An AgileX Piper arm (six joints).
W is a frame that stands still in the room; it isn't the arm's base.
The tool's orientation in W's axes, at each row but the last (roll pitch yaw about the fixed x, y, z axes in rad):
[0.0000 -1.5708 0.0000]
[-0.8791 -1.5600 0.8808]
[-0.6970 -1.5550 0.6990]
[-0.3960 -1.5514 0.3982]
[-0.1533 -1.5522 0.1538]
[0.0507 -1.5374 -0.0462]
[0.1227 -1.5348 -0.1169]
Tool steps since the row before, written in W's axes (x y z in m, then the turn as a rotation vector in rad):
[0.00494 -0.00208 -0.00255 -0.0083 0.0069 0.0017]
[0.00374 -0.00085 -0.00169 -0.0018 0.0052 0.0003]
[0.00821 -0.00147 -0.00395 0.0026 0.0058 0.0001]
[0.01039 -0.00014 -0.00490 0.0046 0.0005 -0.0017]
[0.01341 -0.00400 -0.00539 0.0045 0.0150 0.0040]
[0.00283 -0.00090 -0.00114 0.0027 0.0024 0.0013]
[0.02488 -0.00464 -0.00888 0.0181 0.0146 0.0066]
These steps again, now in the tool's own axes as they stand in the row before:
[-0.00255 -0.00208 -0.00494 0.0017 0.0069 0.0083]
[-0.00167 -0.00084 -0.00375 0.0003 0.0052 0.0018]
[-0.00387 -0.00145 -0.00825 0.0002 0.0058 -0.0026]
[-0.00471 -0.00013 -0.01048 -0.0016 0.0005 -0.0046]
[-0.00515 -0.00399 -0.01350 0.0041 0.0150 -0.0044]
[-0.00104 -0.00091 -0.00286 0.0014 0.0024 -0.0027]
[-0.00797 -0.00482 -0.02515 0.0072 0.0145 -0.0179]

